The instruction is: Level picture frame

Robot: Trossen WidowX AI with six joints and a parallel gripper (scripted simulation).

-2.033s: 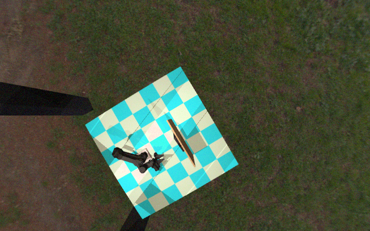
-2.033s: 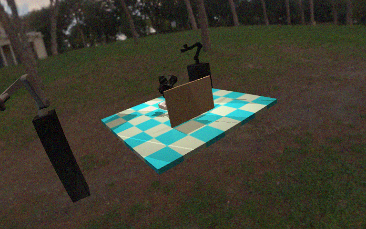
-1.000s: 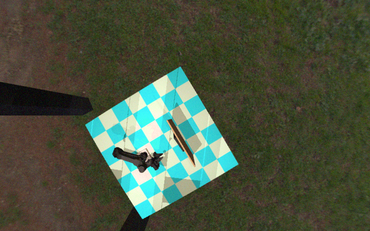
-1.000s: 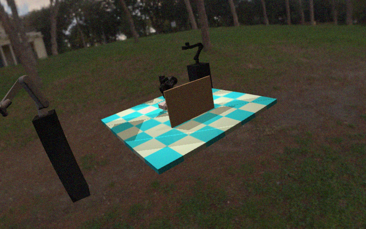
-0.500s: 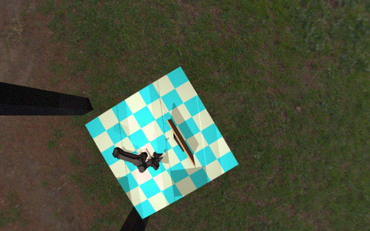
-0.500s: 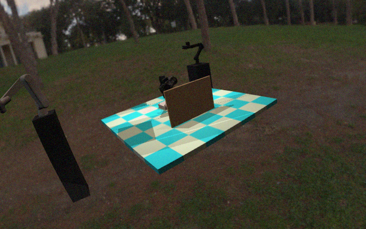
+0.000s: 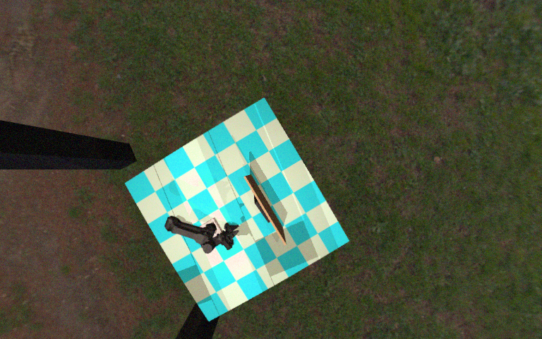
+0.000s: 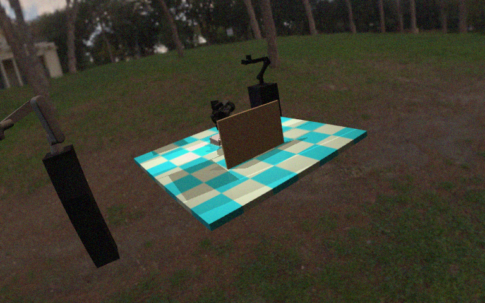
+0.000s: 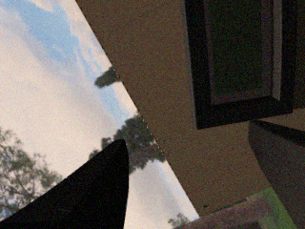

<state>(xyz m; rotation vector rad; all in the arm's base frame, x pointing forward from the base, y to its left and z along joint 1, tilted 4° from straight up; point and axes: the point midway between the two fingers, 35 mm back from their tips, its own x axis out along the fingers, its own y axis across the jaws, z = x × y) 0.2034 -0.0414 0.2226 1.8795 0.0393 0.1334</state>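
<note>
The picture frame lies 19 cm ahead of my gripper tip, 9 cm below it and 4 cm to the left of it. The rest, counted from my gripper tip: wall panel (20 cm ahead, 10 cm below, 4 cm to the left).
</note>
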